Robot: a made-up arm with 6 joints.
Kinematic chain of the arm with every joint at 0, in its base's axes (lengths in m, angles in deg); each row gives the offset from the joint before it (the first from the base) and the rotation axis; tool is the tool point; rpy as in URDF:
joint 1: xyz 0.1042 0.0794 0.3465 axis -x
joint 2: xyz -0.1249 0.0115 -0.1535 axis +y
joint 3: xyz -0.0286 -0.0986 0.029 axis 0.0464 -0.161 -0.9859
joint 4: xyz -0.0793 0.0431 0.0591 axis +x
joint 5: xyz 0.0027 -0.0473 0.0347 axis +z
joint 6: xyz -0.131 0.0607 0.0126 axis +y
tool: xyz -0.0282 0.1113 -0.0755 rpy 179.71 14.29 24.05
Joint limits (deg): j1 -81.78..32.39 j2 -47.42..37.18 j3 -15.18..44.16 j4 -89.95..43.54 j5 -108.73..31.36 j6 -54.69..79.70
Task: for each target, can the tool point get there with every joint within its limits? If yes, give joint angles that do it. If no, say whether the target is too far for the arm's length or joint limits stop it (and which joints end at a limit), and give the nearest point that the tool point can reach.
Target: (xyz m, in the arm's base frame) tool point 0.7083 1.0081 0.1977
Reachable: no: too far | nearest point 0.1436 0.3069 0.2836 | short by 0.904 m
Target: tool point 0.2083 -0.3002 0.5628
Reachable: no: joint limits stop it (at a limit: joint 1, joint 3, joint 4, joint 5, joint 6) | nearest point 0.1907 -0.0551 0.3952 | short by 0.297 m
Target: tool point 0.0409 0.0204 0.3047
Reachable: yes | joints -8.78 -26.42 35.73 10.33 -94.27 -33.42
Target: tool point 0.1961 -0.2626 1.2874
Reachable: no: too far | nearest point 0.0077 0.0372 0.5625 | short by 0.807 m
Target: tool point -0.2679 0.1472 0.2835
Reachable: yes | joints 17.67 4.51 -7.10 11.05 -10.49 2.91
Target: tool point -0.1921 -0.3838 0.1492
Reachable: no: joint limits stop it (at a limit: joint 1, joint 2, joint 3, joint 4) | nearest point -0.2093 -0.2335 0.1132 | short by 0.156 m
